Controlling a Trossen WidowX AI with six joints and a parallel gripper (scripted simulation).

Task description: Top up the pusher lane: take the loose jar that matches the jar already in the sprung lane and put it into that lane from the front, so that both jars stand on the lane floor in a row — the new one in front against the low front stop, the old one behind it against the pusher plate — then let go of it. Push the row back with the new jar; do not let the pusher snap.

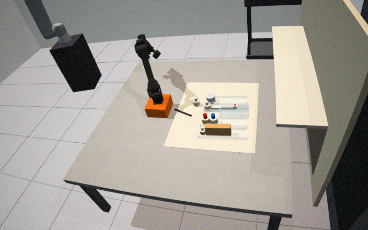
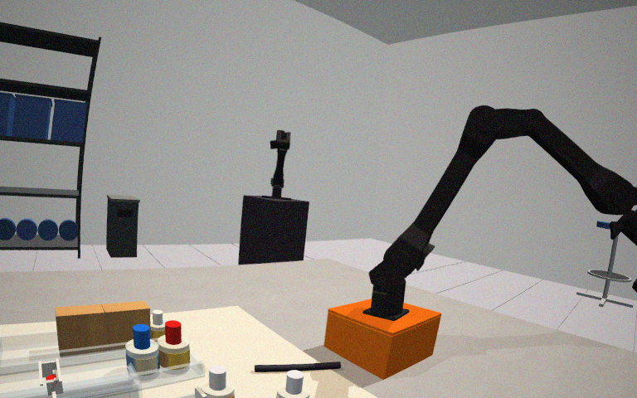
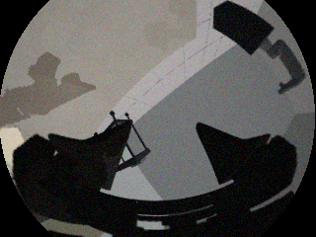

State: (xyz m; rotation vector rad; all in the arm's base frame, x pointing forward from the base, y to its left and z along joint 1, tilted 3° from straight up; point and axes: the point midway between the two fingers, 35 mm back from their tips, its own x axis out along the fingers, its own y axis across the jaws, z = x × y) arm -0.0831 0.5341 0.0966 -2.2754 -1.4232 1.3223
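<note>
Now: gripper tip 53 cm to the left of the grey-topped cylinder, 43 cm short of it and 16 cm above it. From my gripper tip the other things lie so: black rod (61 cm to the right, 24 cm ahead, 18 cm below); clear sprung lane (65 cm to the right, 56 cm ahead, 17 cm below); red mark (67 cm to the right, 59 cm ahead, 12 cm below).
</note>
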